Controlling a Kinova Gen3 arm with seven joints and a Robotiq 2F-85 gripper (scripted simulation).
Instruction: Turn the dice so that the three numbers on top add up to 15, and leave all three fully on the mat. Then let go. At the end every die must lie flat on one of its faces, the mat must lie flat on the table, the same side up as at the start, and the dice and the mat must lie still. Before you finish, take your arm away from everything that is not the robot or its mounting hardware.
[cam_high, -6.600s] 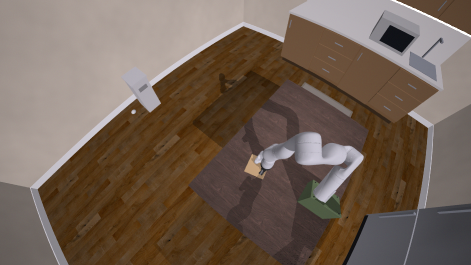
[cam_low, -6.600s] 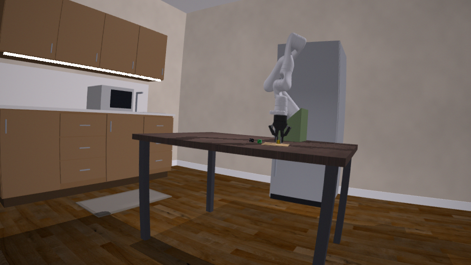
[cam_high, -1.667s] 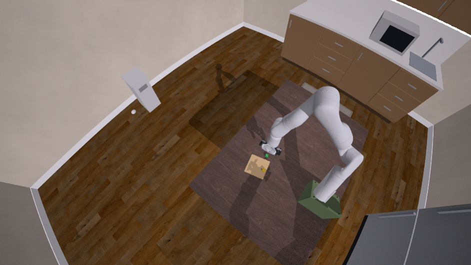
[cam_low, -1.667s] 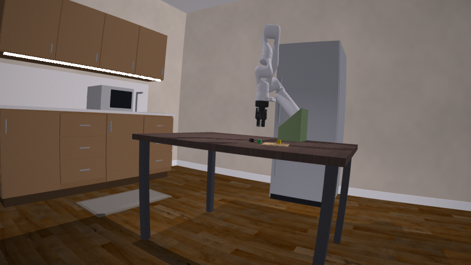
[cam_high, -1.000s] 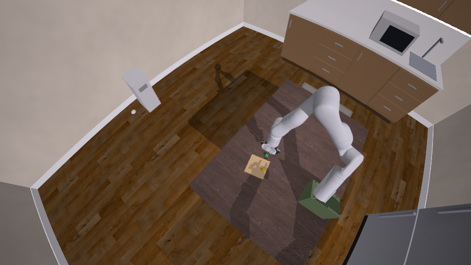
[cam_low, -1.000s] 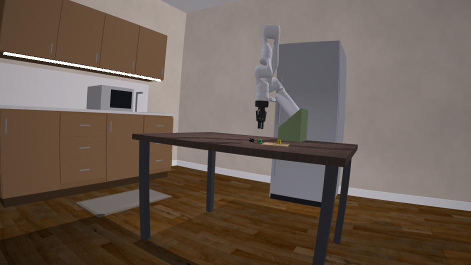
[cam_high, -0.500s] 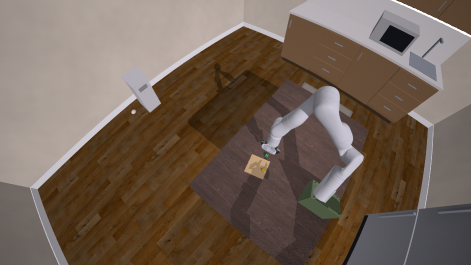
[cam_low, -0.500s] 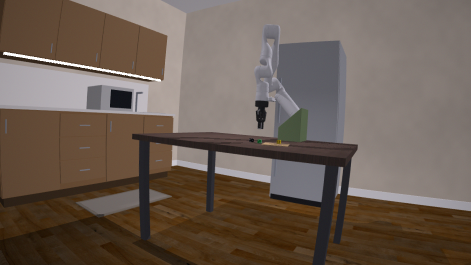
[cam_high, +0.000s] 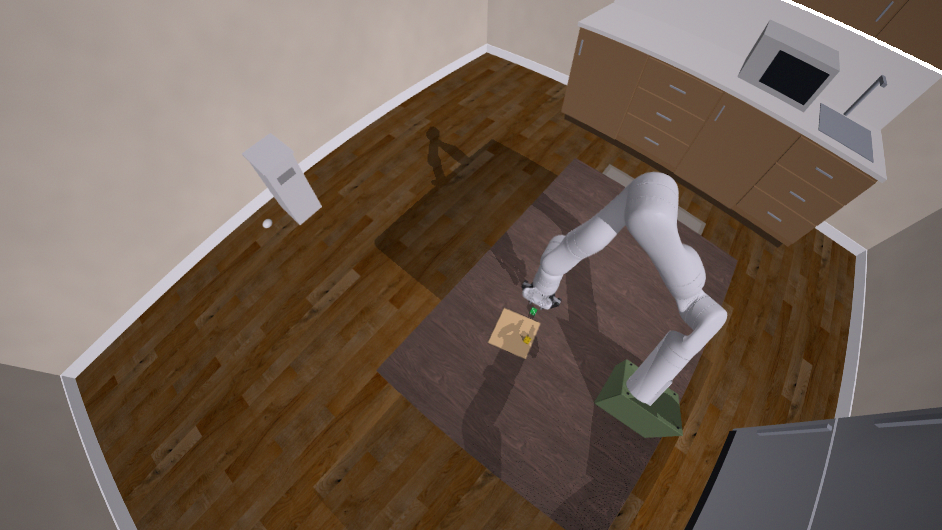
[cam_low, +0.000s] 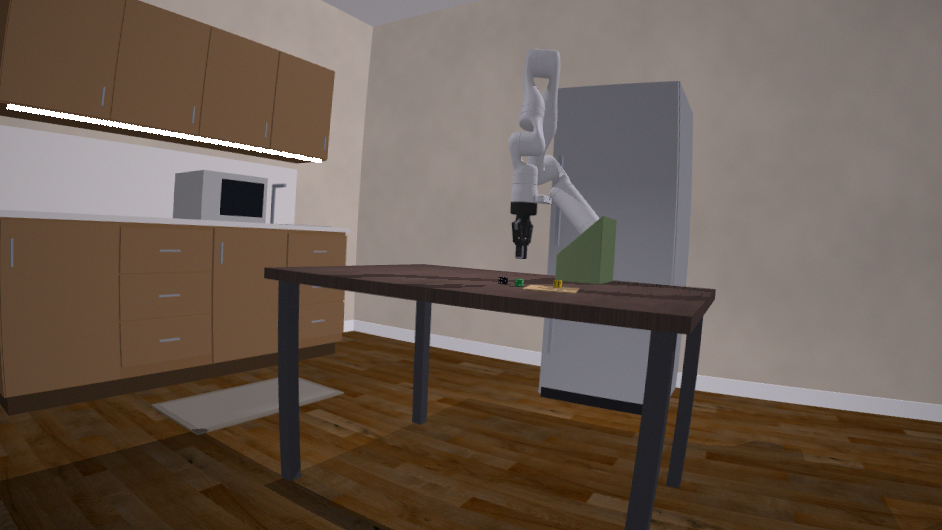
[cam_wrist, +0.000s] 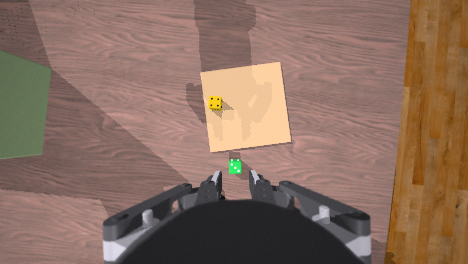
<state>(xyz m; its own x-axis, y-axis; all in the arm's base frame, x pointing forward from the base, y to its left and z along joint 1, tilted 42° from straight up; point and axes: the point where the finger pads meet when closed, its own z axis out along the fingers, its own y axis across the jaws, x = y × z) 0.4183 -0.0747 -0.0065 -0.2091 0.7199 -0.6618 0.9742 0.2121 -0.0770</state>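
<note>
The green die is 90 mm below my hand. Also, from my hand: black die: 90 mm below, 70 mm to the right, 20 mm behind; yellow die: 100 mm to the left, 80 mm below, 50 mm behind; tan mat: 100 mm to the left, 90 mm below.
</note>
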